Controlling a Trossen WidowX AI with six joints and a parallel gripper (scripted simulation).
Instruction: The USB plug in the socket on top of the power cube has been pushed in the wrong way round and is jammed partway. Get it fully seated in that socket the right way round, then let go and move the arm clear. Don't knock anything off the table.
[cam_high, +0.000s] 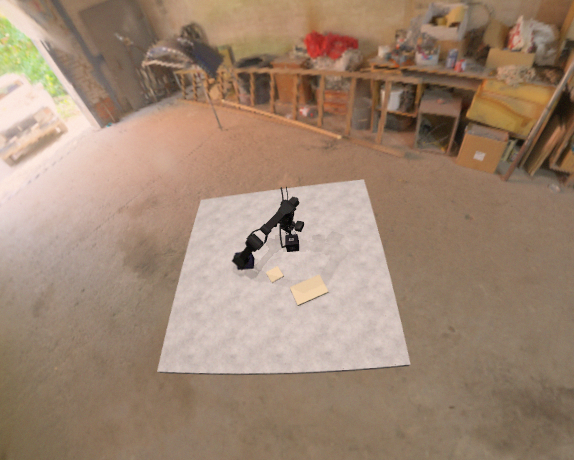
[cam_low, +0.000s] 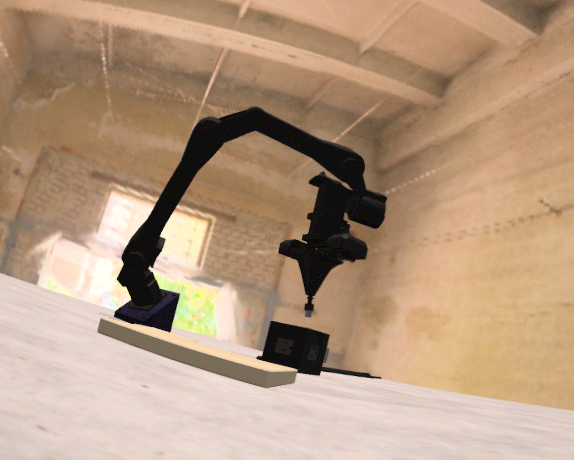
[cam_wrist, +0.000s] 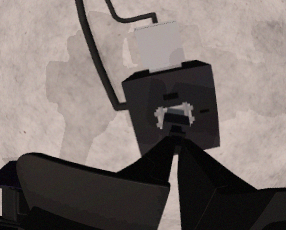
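Now: gripper tip 20 mm above the usb plug. Round my gripper tip: tan board (50 mm ahead, 330 mm to the right, 130 mm below); then small tan tile (130 mm behind, 190 mm to the right, 130 mm below).
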